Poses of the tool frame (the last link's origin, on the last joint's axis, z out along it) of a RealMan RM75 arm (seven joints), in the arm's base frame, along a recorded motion.
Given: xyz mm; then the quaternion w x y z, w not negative.
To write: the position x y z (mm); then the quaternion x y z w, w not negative. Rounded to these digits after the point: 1 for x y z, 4 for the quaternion.
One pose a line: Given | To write
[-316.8, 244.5, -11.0, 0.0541, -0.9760, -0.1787, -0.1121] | [-316.8, 244.5, -11.0, -0.9760, -0.1787, -0.1121, 0.0541]
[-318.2, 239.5, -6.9, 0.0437, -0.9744, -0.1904, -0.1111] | [-318.2, 239.5, -6.9, -0.9744, -0.1904, -0.1111, 0.0437]
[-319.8, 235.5, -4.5, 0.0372, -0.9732, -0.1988, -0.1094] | [-319.8, 235.5, -4.5, -0.9732, -0.1988, -0.1094, 0.0372]
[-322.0, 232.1, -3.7, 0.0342, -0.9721, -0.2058, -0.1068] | [-322.0, 232.1, -3.7, -0.9721, -0.2058, -0.1068, 0.0342]
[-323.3, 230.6, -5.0, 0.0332, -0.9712, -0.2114, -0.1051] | [-323.3, 230.6, -5.0, -0.9712, -0.2114, -0.1051, 0.0332]
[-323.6, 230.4, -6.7, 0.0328, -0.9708, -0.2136, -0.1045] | [-323.6, 230.4, -6.7, -0.9708, -0.2136, -0.1045, 0.0328]
